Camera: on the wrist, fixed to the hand. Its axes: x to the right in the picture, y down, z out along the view.
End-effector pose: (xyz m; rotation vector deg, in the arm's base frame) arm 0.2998 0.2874 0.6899 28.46 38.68 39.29
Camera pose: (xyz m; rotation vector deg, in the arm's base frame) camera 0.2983 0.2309 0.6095 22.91 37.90 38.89
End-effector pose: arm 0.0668 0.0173 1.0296 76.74 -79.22 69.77
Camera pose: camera 0.1516 0.0666 1.0362 74.01 -79.05 64.53
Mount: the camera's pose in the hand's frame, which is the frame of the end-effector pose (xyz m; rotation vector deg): -0.0092 -0.0870 -0.0448 -4.93 0.65 -2.21
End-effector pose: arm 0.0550 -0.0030 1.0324 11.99 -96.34 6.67
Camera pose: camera 0.1175 -0.0785 1.0248 10.08 -95.48 0.93
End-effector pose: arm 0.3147 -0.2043 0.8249 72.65 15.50 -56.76
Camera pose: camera 0.2598 -0.1577 0.7580 68.42 19.71 -56.99
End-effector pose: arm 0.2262 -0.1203 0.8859 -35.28 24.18 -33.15
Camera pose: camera 0.1629 -0.1914 0.9103 -40.36 25.68 -34.56
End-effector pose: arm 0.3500 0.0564 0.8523 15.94 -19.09 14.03
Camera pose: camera 0.3788 -0.0127 0.7886 11.35 -18.68 11.09
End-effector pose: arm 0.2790 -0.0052 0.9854 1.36 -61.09 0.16
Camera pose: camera 0.3150 -0.0912 0.9541 -1.91 -60.36 -4.45
